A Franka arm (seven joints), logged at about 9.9 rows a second.
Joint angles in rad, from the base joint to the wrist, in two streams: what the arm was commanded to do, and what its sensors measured. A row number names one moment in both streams.
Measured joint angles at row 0:
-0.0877, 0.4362, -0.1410, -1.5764, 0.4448, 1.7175, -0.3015
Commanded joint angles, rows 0 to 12:
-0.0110, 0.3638, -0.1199, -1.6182, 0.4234, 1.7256, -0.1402
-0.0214, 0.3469, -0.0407, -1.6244, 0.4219, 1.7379, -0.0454
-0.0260, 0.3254, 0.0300, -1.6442, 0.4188, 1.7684, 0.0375
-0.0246, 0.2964, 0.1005, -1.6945, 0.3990, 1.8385, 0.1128
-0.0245, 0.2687, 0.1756, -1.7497, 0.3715, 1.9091, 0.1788
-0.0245, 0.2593, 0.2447, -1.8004, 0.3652, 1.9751, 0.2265
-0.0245, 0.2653, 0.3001, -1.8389, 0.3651, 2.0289, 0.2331
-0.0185, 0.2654, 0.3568, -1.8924, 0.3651, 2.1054, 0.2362
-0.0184, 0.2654, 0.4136, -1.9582, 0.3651, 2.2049, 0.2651
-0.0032, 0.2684, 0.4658, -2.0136, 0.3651, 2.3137, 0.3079
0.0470, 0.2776, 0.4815, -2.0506, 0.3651, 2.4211, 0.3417
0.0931, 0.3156, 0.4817, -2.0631, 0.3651, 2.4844, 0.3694
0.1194, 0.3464, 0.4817, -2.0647, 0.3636, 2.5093, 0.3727
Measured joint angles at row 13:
0.0989, 0.3252, 0.4789, -2.0485, 0.3723, 2.4682, 0.3480
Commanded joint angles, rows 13 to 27:
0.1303, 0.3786, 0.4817, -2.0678, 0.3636, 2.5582, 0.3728
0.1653, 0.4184, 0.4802, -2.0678, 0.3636, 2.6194, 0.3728
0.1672, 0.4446, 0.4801, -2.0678, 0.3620, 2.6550, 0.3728
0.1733, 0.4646, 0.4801, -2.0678, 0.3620, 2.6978, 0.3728
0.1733, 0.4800, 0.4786, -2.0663, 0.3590, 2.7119, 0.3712
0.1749, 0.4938, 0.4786, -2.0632, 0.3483, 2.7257, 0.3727
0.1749, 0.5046, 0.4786, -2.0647, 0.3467, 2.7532, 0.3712
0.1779, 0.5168, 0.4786, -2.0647, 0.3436, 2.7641, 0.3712
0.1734, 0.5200, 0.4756, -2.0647, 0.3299, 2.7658, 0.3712
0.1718, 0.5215, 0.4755, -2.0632, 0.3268, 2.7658, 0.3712
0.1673, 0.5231, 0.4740, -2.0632, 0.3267, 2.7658, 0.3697
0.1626, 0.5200, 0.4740, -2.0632, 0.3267, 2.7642, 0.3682
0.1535, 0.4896, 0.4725, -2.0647, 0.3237, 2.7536, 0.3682
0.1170, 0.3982, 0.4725, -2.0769, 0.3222, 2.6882, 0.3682
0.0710, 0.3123, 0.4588, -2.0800, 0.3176, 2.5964, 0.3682
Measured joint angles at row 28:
0.1388, 0.4650, 0.4617, -2.0421, 0.3335, 2.7088, 0.3589
